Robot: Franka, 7 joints.
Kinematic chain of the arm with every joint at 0, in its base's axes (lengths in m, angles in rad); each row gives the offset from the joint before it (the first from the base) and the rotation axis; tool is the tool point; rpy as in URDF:
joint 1: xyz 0 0 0.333 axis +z
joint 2: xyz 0 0 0 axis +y
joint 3: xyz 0 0 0.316 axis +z
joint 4: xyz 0.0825 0 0 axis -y
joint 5: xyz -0.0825 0 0.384 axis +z
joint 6: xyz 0 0 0 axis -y
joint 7: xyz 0.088 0 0 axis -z
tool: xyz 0 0 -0.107 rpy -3.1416 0 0
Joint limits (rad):
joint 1: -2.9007..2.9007
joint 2: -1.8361..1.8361
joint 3: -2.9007..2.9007
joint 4: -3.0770..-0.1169
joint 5: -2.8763..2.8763
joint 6: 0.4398..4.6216
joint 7: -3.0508..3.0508
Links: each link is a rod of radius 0.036 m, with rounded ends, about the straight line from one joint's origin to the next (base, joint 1, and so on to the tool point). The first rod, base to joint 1, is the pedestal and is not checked.
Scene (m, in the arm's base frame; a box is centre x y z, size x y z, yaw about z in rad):
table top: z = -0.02
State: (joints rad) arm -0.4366 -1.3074 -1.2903 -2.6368 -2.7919 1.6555 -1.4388
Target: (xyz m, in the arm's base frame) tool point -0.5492 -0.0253 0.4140
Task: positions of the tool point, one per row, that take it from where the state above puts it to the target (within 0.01 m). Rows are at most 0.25 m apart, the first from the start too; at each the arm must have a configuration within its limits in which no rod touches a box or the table.
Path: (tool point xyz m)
1: -0.3321 -0.3628 0.4255
2: -0.4728 -0.2195 0.4230
3: -0.5492 -0.0253 0.4140

